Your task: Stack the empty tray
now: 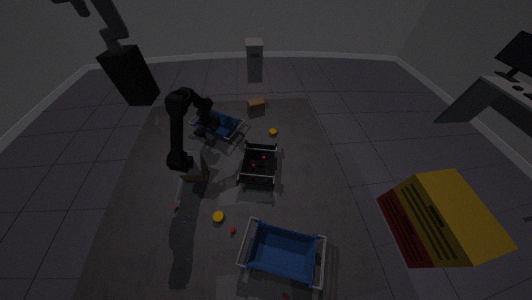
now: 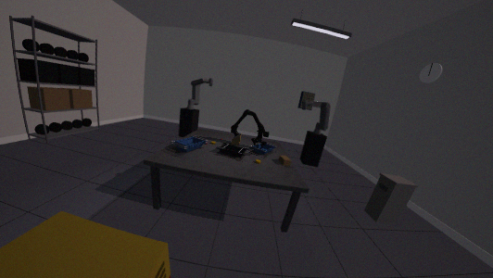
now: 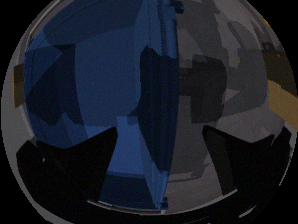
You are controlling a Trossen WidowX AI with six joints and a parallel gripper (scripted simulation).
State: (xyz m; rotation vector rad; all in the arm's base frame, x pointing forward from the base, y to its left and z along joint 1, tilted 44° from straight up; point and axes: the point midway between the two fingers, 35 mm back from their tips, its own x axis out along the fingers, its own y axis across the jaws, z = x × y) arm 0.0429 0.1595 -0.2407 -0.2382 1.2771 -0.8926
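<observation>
Now: the blue tray 40 mm ahead of my gripper tip, 70 mm to the left of it and 30 mm above it. Also, from my gripper tip: brown box (290 mm ahead, 310 mm to the left, 20 mm above).
</observation>
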